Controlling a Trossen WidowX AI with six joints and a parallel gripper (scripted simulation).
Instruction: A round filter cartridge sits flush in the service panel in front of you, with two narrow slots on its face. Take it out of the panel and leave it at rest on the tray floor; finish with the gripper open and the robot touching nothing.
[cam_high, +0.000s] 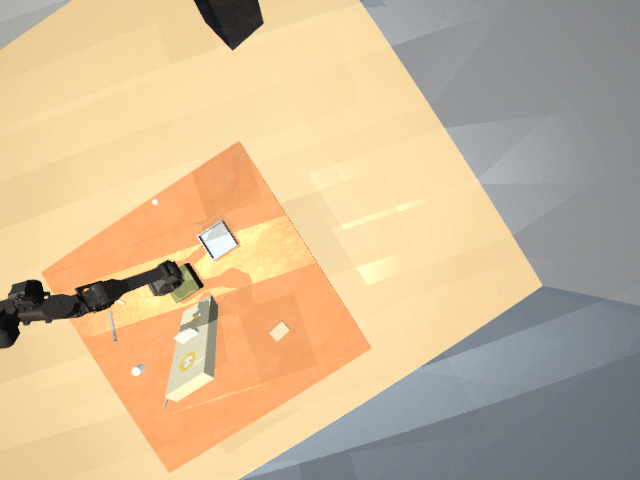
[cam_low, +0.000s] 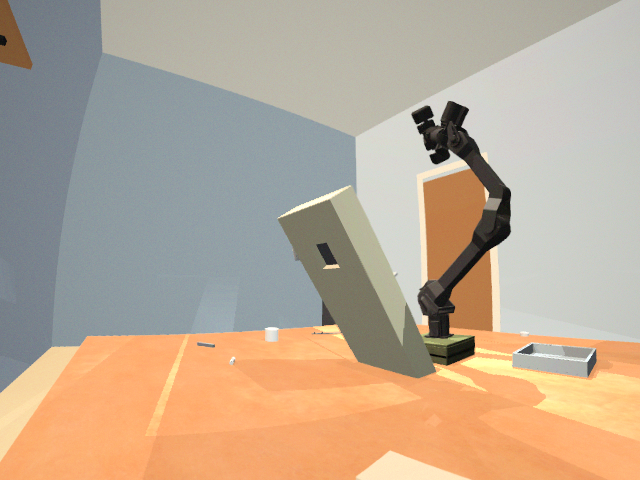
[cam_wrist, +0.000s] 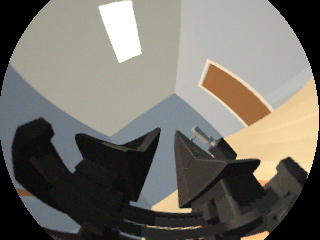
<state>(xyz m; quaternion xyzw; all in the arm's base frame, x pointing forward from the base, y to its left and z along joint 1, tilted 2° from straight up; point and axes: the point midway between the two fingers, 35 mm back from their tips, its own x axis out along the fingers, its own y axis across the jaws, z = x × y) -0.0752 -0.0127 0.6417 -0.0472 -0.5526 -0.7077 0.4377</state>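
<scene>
Right now my gripper tip is 45 cm short of the round filter cartridge, 44 cm above it and 1 cm to the left of it. Round my gripper tip: grey tray: 70 cm below, 34 cm to the left, 8 cm ahead; then white flat piece: 70 cm below, 64 cm ahead, 26 cm to the left; then dark rod: 70 cm below, 52 cm ahead, 46 cm to the right.
</scene>
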